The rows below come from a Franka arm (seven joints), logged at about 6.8 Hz.
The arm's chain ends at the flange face. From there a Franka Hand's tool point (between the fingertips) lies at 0.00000 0.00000 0.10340 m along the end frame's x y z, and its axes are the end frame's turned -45 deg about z.
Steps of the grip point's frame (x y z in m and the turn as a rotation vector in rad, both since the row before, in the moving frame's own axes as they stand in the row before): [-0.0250, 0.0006, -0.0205, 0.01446, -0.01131, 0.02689]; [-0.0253, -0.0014, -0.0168, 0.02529, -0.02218, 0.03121]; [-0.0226, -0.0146, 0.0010, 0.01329, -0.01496, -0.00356]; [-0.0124, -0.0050, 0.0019, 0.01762, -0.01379, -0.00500]
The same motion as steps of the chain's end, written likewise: [-0.0154, 0.0184, -0.0205, 0.00223, -0.01822, 0.02689]; [-0.0154, 0.0172, -0.0167, 0.00220, -0.03357, 0.03121]; [-0.0242, 0.0055, 0.0010, -0.00118, -0.01998, -0.00356]; [-0.0100, 0.0055, 0.0019, 0.00271, -0.02221, -0.00500]
